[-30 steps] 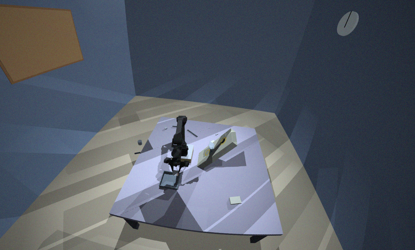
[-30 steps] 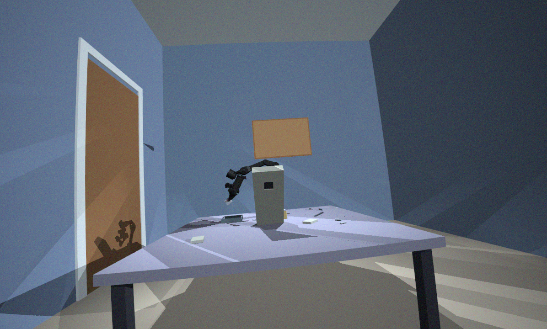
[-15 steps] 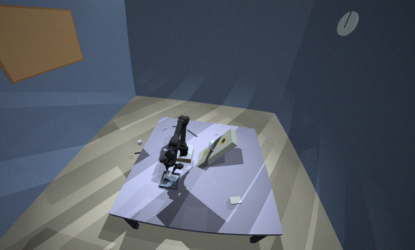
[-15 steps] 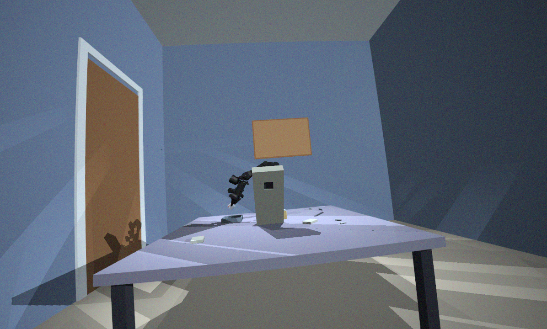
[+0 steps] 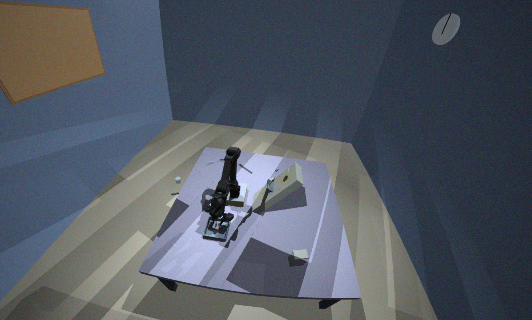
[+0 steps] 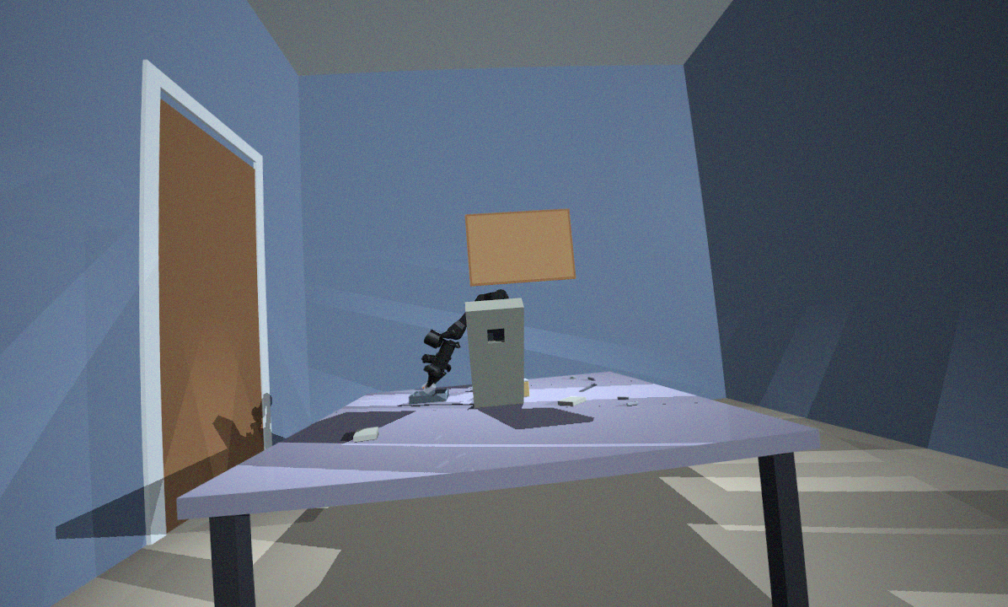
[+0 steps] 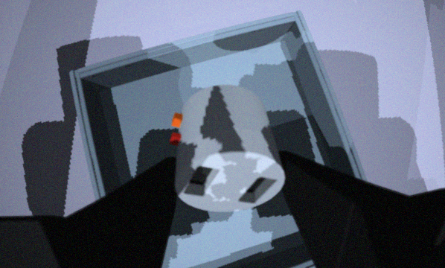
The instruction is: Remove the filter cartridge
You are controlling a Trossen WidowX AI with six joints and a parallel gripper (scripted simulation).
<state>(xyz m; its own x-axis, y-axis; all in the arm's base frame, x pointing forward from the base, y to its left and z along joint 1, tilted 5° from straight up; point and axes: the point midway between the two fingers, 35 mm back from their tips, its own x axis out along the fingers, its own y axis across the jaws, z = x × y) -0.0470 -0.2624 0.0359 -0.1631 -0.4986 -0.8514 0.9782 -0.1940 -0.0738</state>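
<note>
The round filter cartridge is right at my gripper tip. The rest, counted from my gripper tip: blue-floored tray: 5 cm below.
</note>
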